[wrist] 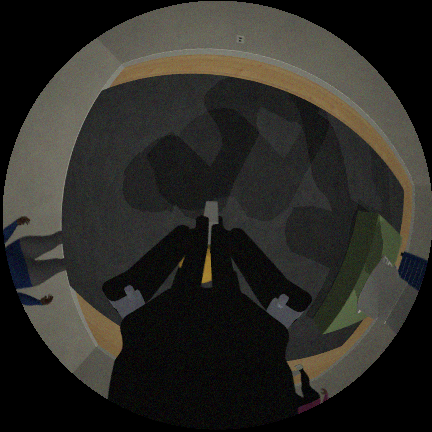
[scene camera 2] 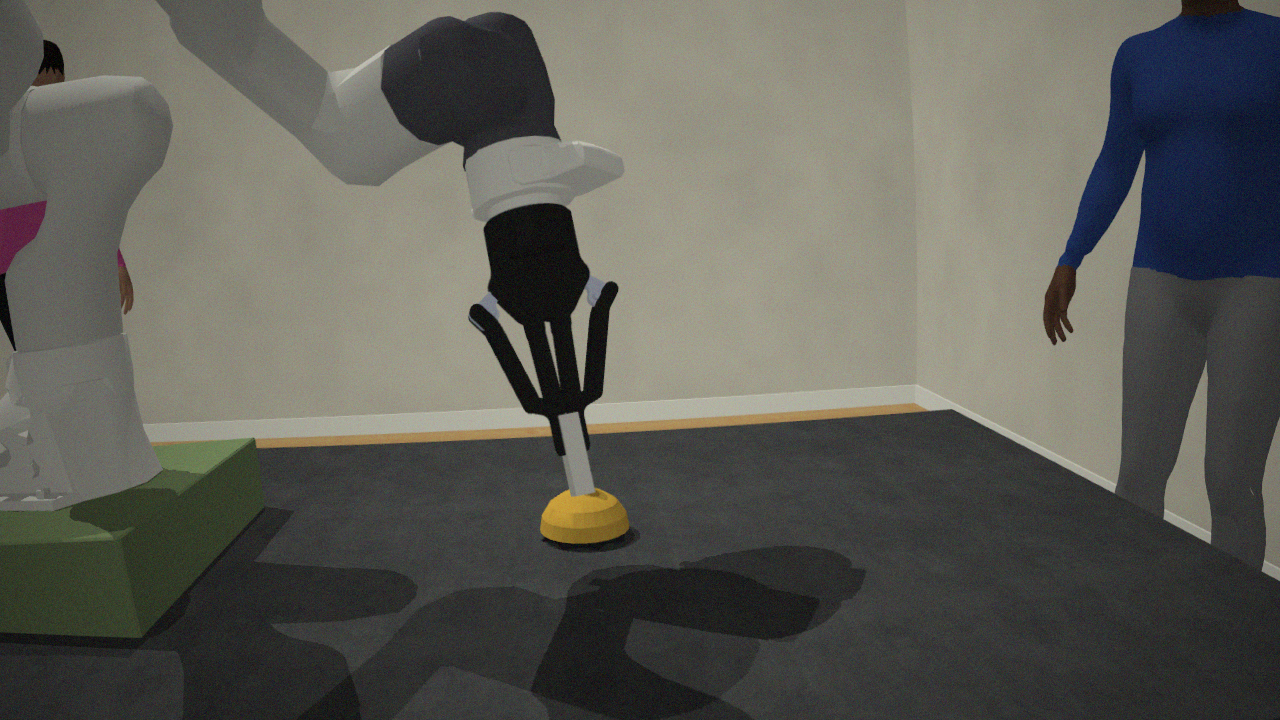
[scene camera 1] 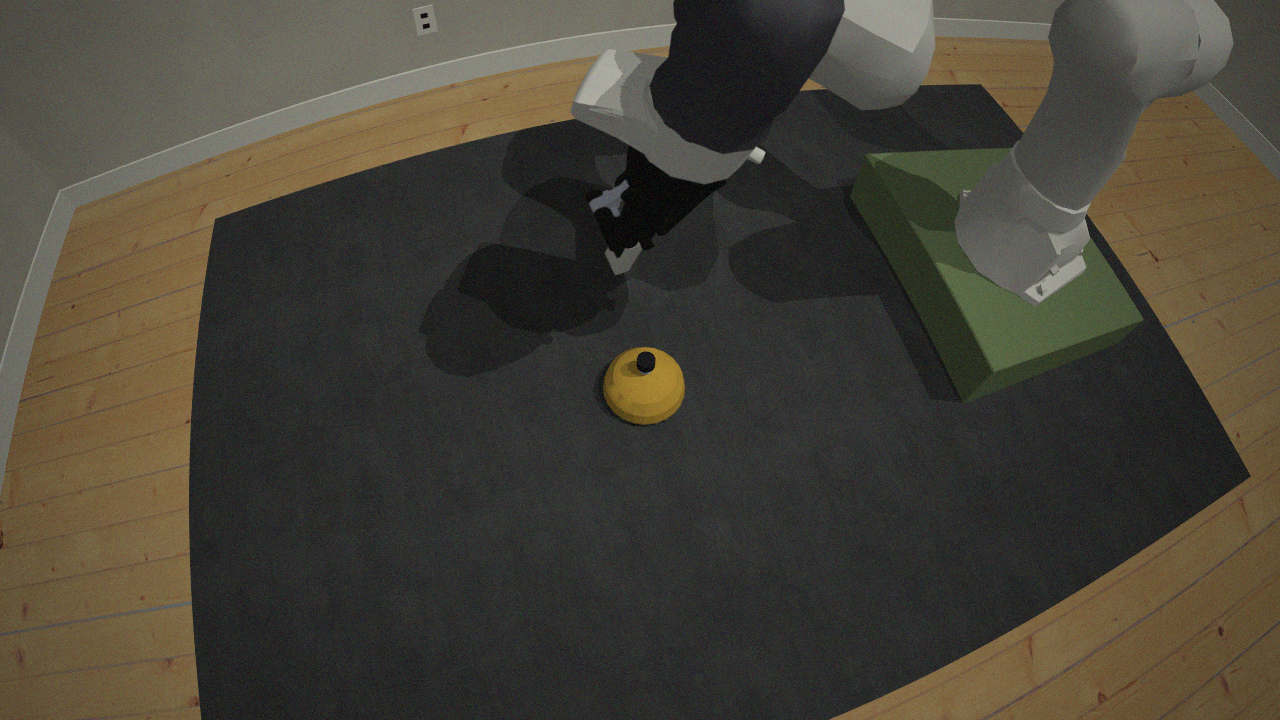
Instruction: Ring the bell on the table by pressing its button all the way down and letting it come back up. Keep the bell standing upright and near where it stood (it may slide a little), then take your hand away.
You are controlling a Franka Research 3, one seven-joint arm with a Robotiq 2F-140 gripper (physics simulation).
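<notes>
The yellow dome bell stands upright on the dark mat. Its black button is up in scene camera 1; the fingers hide it in scene camera 2. Slivers of the bell show between the finger links in the wrist view. My gripper is shut and empty, tilted, with pale fingertips. In scene camera 1 the tips are apart from the bell, on its far side toward the wall. In scene camera 2 they overlap the top of the dome. Their exact height above the mat is hard to tell.
The dark mat lies under the bell. A green block carries the arm's base, to the right in scene camera 1. A person in blue stands at the right in scene camera 2.
</notes>
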